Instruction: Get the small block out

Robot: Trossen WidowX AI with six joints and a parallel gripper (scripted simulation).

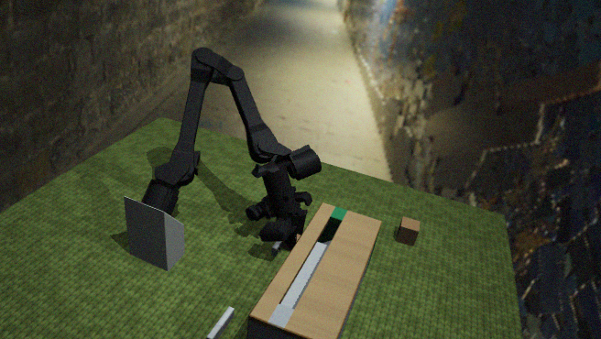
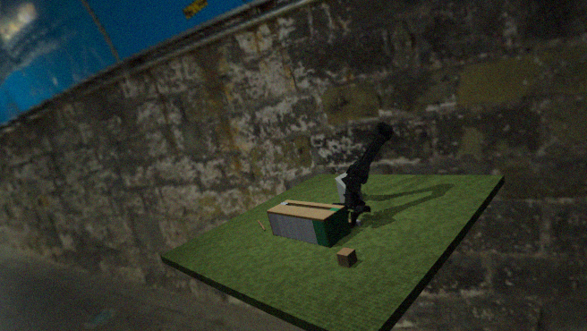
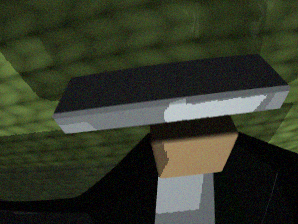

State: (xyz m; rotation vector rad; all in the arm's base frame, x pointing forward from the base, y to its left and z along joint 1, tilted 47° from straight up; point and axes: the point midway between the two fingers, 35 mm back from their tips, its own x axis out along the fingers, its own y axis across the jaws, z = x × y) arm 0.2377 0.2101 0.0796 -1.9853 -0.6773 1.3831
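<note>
My gripper tip is 150 mm to the left of the wood-topped box, 80 mm short of it and 50 mm below it. From my gripper tip the other things lie so: tan block (10 mm behind, 10 mm above).
</note>
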